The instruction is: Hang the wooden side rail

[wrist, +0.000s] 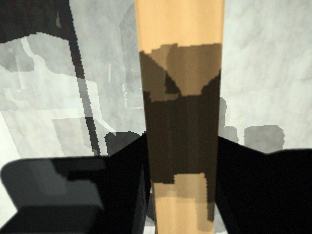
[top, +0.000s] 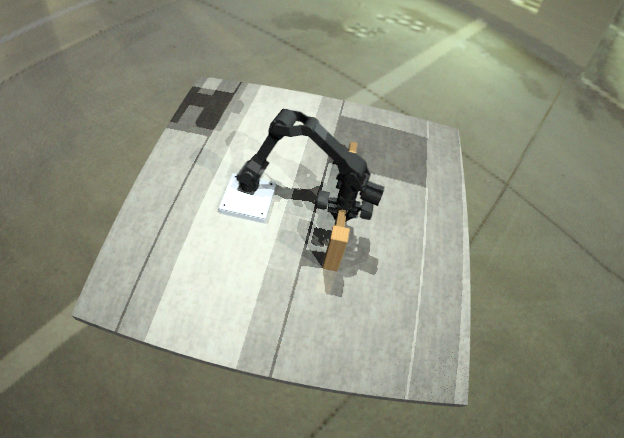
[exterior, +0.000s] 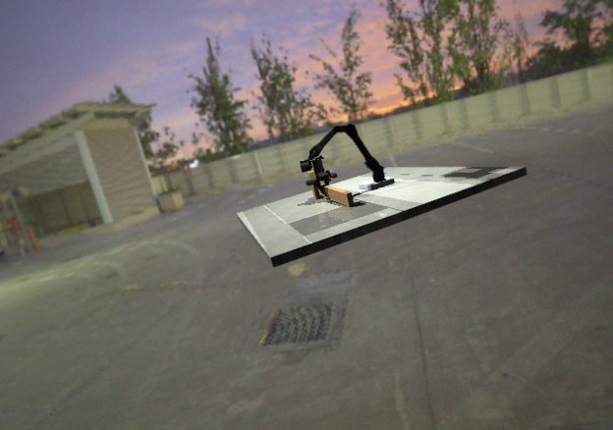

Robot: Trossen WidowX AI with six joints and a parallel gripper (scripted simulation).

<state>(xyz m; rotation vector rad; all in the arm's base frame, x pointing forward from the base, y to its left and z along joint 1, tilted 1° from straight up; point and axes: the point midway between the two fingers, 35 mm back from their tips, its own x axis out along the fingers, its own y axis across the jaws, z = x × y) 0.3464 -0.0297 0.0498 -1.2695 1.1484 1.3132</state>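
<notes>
The wooden headboard post is 14 cm to the right of my gripper tip, 4 cm above it and 2 cm ahead of it.
</notes>
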